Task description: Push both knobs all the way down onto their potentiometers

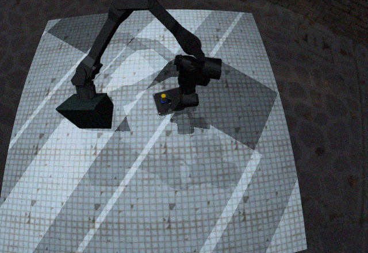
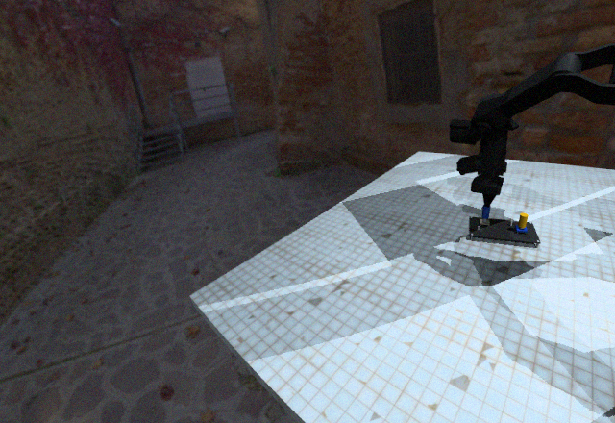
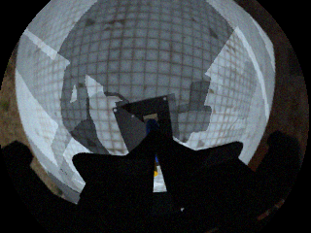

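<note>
Right now my gripper tip is 2 cm above the blue knob. Also, from my gripper tip: yellow knob (9 cm behind, 1 cm to the right, 3 cm below).
</note>
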